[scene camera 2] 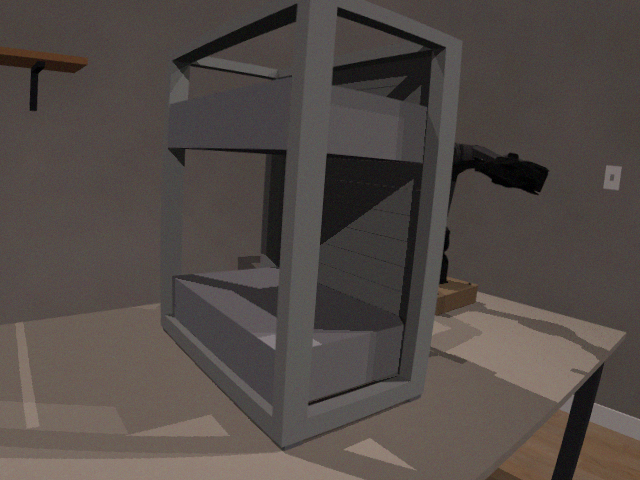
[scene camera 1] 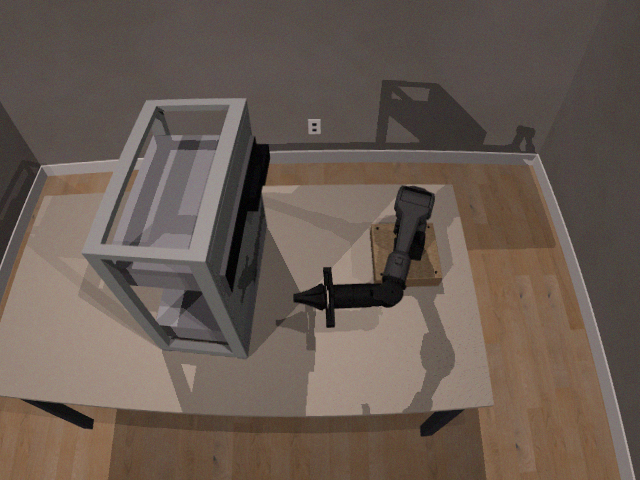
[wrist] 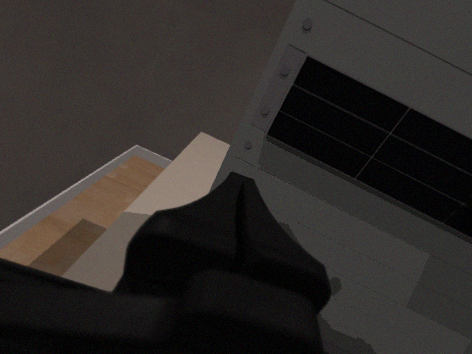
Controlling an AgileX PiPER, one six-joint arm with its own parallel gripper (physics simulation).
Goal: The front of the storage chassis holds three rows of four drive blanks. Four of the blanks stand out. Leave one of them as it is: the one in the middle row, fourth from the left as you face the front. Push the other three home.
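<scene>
The storage chassis [scene camera 1: 219, 180] [scene camera 2: 305, 206] [wrist: 305, 172] stands on the table, its front towards the arm. In scene camera 1, black drive blanks [scene camera 1: 260, 173] stand out from the front at its far part, the right-hand end as one faces it; how many cannot be told. In the wrist view, the left-hand blanks [wrist: 345, 90] lie in three rows and look flush; the right end is outside this view. Scene camera 2 looks from behind and hides the front. My gripper [scene camera 1: 295, 297] [wrist: 236, 190] is shut and empty, apart from the front, near its left end.
The arm stands on a wooden base [scene camera 1: 382, 248] [scene camera 2: 457, 297] at the right part of the table [scene camera 1: 361, 382] [scene camera 2: 103, 372]. Grey boxes [scene camera 1: 204, 170] [scene camera 2: 361, 129] sit inside the open chassis frame. A wall shelf [scene camera 2: 46, 59] is at the left in scene camera 2.
</scene>
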